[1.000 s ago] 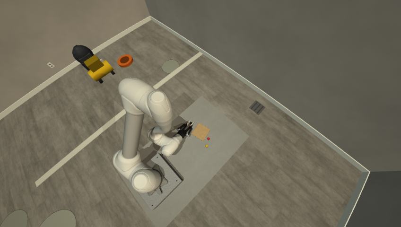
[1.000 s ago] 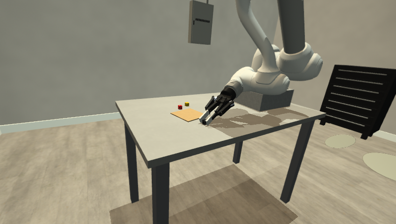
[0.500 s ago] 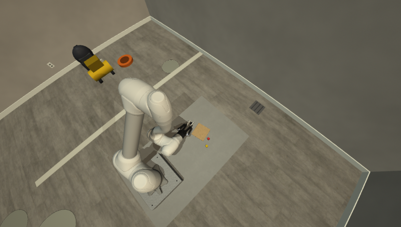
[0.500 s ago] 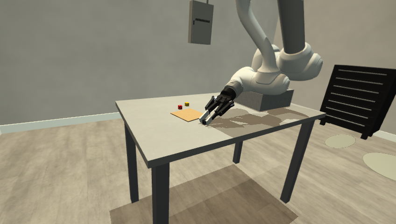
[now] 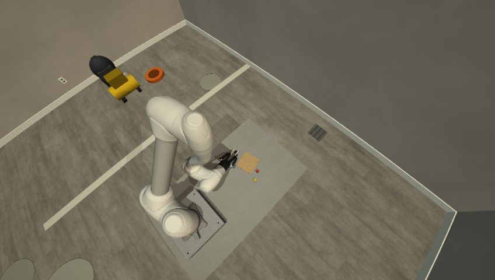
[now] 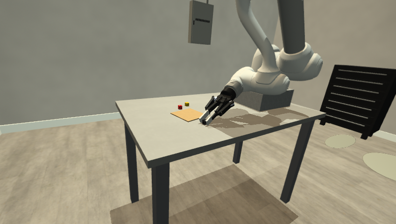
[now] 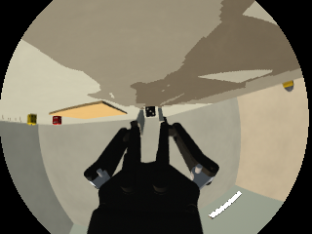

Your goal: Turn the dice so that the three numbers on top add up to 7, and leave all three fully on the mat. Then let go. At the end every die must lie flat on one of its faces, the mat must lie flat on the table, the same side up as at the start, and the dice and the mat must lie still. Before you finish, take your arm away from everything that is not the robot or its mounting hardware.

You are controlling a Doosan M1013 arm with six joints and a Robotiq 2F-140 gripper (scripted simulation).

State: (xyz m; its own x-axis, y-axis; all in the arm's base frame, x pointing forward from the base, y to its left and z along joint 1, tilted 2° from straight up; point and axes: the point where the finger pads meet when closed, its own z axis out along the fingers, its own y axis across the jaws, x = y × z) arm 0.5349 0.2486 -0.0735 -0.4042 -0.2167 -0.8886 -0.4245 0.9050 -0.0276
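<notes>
The small white die lies 20 mm below my hand, 10 mm to the left of it and 10 mm ahead of it. From my hand the other things lie so: tan mat: 130 mm to the right, 40 mm ahead, 30 mm below; then yellow die: 270 mm to the right, 20 mm below; then red die: 230 mm to the right, 60 mm ahead, 20 mm below.
</notes>
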